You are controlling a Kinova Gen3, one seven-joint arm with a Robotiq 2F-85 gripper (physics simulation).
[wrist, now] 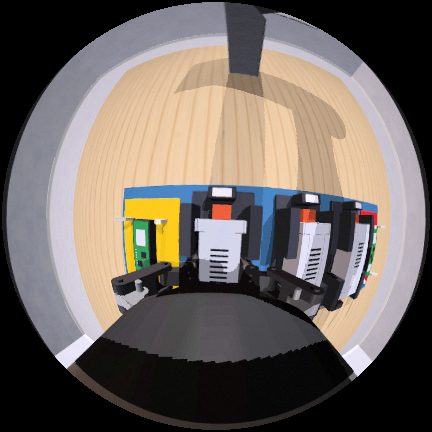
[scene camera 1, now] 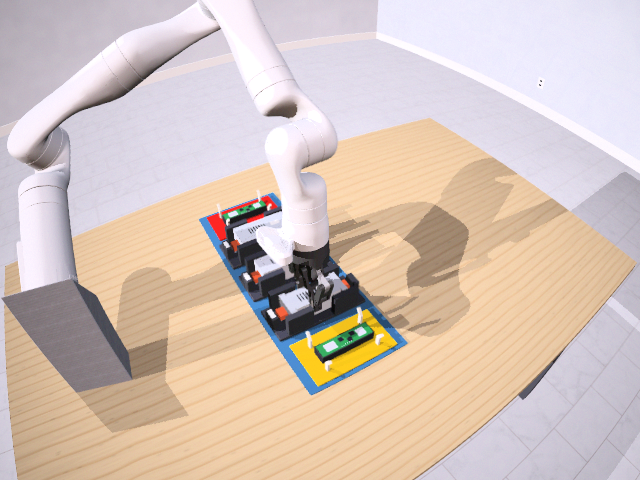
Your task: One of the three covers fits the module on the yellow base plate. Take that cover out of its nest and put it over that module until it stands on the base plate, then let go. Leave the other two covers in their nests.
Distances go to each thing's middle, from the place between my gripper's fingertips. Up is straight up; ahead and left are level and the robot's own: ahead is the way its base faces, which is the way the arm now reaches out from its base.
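The yellow base plate [scene camera 1: 368,350] sits 10 cm to the right of my hand, and it is also 2 cm ahead of my hand and 2 cm below it.
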